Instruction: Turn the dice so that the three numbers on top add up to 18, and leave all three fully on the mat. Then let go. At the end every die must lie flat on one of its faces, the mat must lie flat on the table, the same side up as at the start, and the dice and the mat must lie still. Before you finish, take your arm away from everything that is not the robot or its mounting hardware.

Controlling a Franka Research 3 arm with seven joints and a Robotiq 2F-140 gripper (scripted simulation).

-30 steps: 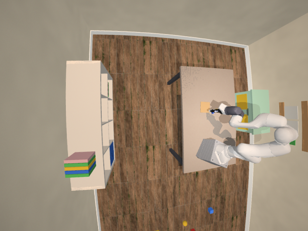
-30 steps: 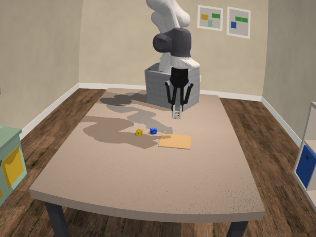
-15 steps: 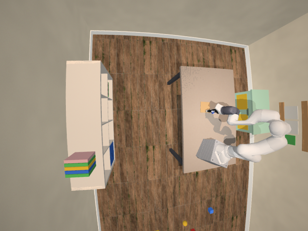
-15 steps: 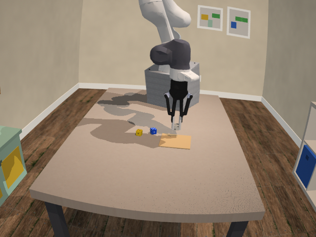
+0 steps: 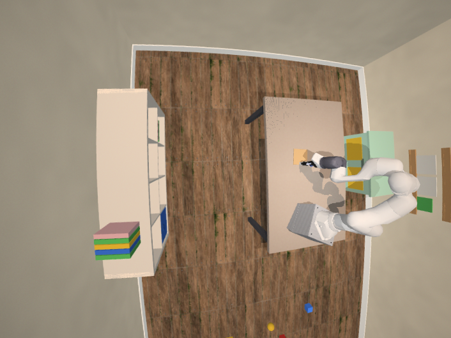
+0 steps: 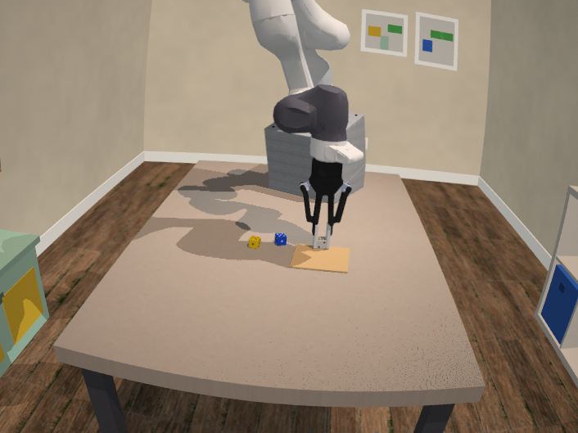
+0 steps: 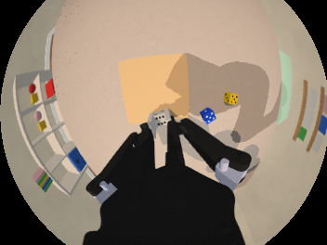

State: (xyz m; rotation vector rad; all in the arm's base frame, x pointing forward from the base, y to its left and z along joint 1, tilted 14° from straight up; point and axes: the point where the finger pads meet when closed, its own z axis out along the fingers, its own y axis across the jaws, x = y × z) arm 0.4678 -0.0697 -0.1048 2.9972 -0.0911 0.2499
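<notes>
My gripper is now 6 cm short of the mat, 1 cm to the left of it and 4 cm above it. Also, from my hand: blue die 4 cm behind, 10 cm to the right, 3 cm below; then white die 2 cm below; then yellow die 2 cm behind, 17 cm to the right, 3 cm below.
</notes>
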